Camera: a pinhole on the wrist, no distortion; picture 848 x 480 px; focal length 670.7 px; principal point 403.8 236.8 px. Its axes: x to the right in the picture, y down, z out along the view. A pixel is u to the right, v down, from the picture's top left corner.
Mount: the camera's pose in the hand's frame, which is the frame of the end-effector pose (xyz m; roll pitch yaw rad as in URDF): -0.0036 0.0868 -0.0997 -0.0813 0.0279 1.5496
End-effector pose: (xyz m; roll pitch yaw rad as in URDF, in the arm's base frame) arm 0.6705 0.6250 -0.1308 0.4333 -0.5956 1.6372
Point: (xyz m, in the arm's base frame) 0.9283 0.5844 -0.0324
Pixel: outside the picture
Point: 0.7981 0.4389 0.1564
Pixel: 318.5 174.9
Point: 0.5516 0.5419 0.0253
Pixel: 710.3 92.6
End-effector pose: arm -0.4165 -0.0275 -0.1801 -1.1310 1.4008 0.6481
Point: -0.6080 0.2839 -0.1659
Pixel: 436.9 189.9
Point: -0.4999 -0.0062 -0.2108
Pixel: 359.1 56.4
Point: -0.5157 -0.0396 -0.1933
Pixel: 470.2 171.5
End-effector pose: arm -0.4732 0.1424 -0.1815 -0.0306 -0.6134 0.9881
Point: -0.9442 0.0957 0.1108
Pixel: 720.5 280.1
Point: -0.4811 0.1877 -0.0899
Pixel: outside the picture
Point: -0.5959 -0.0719 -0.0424
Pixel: 175.5 398.2
